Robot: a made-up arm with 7 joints.
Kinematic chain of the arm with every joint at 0, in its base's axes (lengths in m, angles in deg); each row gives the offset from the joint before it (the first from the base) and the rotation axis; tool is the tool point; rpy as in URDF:
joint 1: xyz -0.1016 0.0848 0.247 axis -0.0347 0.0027 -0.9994
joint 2: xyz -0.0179 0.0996 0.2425 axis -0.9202 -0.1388 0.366
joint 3: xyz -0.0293 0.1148 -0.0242 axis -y
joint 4: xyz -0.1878 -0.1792 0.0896 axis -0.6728 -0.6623 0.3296
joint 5: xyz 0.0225 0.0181 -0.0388 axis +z
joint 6: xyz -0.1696 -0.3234 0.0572 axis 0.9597 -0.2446 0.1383
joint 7: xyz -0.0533 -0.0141 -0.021 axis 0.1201 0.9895 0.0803
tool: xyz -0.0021 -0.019 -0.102 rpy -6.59 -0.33 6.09
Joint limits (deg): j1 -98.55..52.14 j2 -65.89..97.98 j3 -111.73..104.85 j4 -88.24..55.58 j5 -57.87..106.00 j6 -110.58..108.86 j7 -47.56..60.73
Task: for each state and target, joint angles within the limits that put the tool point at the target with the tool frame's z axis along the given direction. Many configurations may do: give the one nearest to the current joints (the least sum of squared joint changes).
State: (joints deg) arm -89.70 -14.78 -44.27 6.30 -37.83 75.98 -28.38
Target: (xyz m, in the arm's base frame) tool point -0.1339 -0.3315 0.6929 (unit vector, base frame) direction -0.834 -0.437 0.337
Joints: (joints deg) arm -59.57 6.55 -45.60 54.84 -57.87 27.29 -47.56
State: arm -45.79 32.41 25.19 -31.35 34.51 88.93 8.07
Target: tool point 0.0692 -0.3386 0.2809 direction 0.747 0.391 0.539
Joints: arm -68.98 24.91 37.78 -42.57 17.13 70.89 41.37
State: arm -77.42 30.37 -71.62 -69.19 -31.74 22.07 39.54
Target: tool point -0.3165 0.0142 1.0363 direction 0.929 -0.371 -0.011
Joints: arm -63.08 26.03 -68.55 -66.62 -8.10 42.50 39.52
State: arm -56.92 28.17 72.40 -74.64 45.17 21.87 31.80
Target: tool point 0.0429 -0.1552 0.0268 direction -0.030 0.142 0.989
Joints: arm -32.10 5.74 64.64 -66.33 47.35 -21.89 48.33
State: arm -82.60 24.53 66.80 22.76 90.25 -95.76 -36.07
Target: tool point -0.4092 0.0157 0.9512 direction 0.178 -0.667 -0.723
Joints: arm -38.91 50.80 31.23 55.58 59.23 -64.85 -14.16
